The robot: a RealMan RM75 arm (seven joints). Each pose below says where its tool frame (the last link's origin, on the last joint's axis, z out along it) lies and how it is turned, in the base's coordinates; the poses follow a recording.
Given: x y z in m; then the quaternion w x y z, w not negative.
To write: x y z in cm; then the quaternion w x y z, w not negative. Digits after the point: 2 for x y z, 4 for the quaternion.
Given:
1: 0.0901, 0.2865, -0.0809, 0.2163, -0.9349, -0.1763, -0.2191
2: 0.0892, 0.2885, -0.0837, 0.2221, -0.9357, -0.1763, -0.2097
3: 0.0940, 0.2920, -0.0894, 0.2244, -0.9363, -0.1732, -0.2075
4: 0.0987, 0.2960, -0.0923, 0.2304, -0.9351, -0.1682, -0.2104
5: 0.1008, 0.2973, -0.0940, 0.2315, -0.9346, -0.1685, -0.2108
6: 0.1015, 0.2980, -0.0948, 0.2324, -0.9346, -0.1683, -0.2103
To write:
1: 9.01, 28.65, -8.09, 0.2163, -0.9349, -0.1763, -0.2191
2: 8.92, 28.85, -8.37, 0.2221, -0.9357, -0.1763, -0.2097
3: 9.40, 29.20, -8.94, 0.2244, -0.9363, -0.1732, -0.2075
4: 9.87, 29.60, -9.23, 0.2304, -0.9351, -0.1682, -0.2104
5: 10.08, 29.73, -9.40, 0.2315, -0.9346, -0.1685, -0.2108
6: 10.15, 29.80, -9.48, 0.2324, -0.9346, -0.1683, -0.2103
